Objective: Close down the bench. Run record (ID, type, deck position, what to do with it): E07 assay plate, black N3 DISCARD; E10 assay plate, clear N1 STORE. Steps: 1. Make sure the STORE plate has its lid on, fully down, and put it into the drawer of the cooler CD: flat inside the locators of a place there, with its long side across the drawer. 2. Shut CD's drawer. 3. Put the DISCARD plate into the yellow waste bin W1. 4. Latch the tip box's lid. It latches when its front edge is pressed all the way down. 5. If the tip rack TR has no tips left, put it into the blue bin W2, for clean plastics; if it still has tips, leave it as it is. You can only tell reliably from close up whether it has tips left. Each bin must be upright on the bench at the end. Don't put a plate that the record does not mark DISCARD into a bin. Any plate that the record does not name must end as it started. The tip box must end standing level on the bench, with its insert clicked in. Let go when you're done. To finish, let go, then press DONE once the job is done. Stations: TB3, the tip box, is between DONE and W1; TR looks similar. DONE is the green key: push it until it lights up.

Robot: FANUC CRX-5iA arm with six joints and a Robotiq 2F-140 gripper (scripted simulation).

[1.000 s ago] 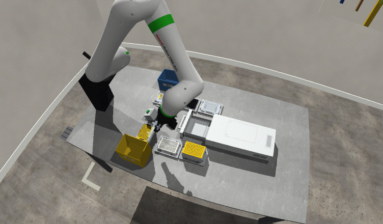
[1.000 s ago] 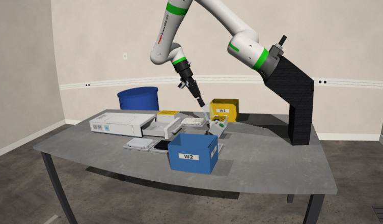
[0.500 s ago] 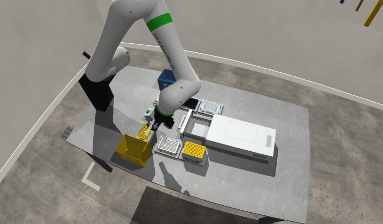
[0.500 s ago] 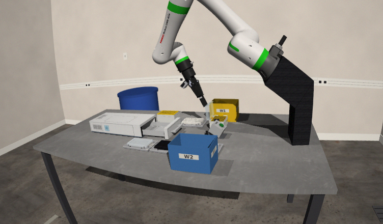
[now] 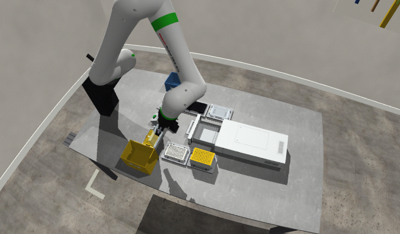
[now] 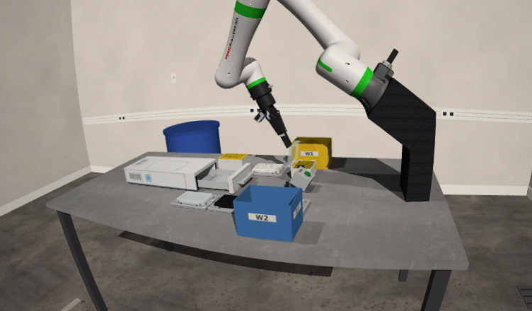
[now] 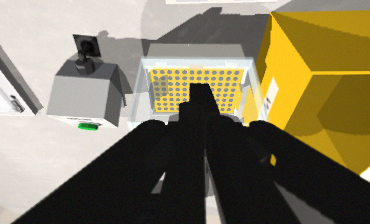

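Right now my hand is 6 cm above the clear tip box lid, 3 cm past it and 1 cm to the right of it. From my hand the other things lie so: green DONE key (18 cm to the left, 9 cm below, 9 cm behind); then white plate (14 cm below, 10 cm ahead, 5 cm to the right); then yellow bin W1 (13 cm to the right, 12 cm below, 11 cm behind).
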